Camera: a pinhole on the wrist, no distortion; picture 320 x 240 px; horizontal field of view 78.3 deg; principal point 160.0 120.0 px. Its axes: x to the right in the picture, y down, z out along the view. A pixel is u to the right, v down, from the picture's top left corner.
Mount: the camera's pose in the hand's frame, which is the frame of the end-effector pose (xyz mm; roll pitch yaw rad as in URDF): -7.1 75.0 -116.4 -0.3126 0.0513 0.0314
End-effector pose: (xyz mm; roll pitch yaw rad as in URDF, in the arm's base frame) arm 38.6 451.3 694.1 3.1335 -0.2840 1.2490
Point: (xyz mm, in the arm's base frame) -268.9 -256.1 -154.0
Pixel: outside the picture
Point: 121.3 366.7 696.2
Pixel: 67.5 120.2
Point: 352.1 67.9 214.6
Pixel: 23.8 183.9
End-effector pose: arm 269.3 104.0 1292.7 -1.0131 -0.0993 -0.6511
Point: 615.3 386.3 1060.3
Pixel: 194.9 218.9
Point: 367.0 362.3 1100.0
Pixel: 96.4 212.5
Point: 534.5 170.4 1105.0
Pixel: 281.0 225.4
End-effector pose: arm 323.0 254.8 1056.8 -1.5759 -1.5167 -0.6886
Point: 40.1 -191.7 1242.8
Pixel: behind the camera
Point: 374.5 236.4 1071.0
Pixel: 186.3 13.7
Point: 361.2 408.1 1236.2
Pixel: outside the picture
